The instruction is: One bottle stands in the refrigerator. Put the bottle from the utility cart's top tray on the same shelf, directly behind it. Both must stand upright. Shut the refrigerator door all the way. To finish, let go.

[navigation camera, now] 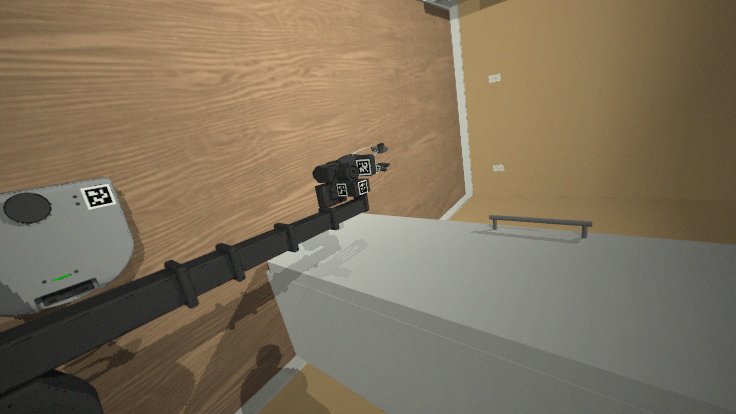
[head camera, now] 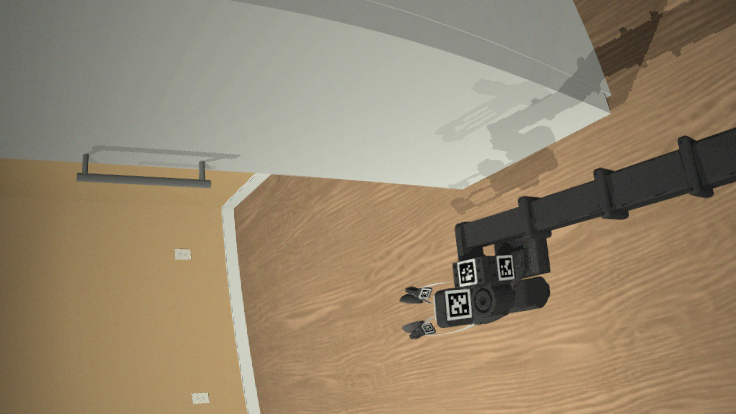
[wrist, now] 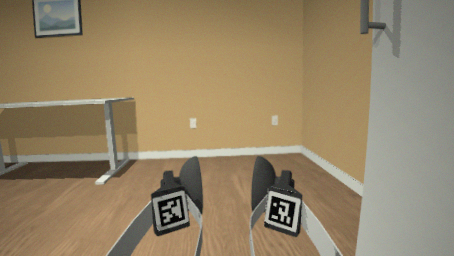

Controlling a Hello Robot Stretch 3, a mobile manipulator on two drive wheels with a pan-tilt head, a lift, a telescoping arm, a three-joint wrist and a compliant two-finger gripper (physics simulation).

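Seen in the pictures: gripper, fingertip midpoint: [navigation camera: 386, 156] [head camera: 405, 314] [wrist: 227, 175]; robot's base, link origin: [navigation camera: 29, 206].
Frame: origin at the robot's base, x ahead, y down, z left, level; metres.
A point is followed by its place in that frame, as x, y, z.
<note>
The refrigerator [head camera: 308, 102] {-0.434, -0.809, -0.869} [navigation camera: 488, 288] {-0.441, -1.012, -0.787} [wrist: 412, 150] {-0.416, -0.639, -1.076} shows its light grey front and one side in the head and navigation views. Its door handle [head camera: 144, 180] {-0.350, -1.078, -1.177} [navigation camera: 540, 221] {-0.353, -1.094, -1.177} [wrist: 364, 17] {-0.347, -0.943, -1.178} is a dark bar. The door's edge lies along the body with a thin, even seam; no wide gap shows. My gripper [head camera: 409, 313] {-0.020, -0.711, -0.768} [navigation camera: 383, 157] {-0.020, -0.711, -0.768} [wrist: 227, 175] {-0.020, -0.711, -0.768} is partly open and empty, in front of the refrigerator and to the side of the door's face, apart from it. The two bottles, the shelf inside and the utility cart do not show.
My extended arm [head camera: 566, 205] {-0.105, -0.819, -0.341} [navigation camera: 257, 252] {-0.103, -0.821, -0.220} passes close by the refrigerator's lower front corner in the picture. My base [navigation camera: 82, 236] {-0.099, -0.160, -0.068} stands on the wooden floor. A white desk [wrist: 70, 103] {1.285, -0.708, -2.415} stands at the left in the wrist view. A tan wall [head camera: 128, 308] {-0.158, -0.815, -3.341} [navigation camera: 591, 102] {0.052, -1.203, -3.322} [wrist: 225, 65] {0.046, -1.039, -3.323} is ahead.
</note>
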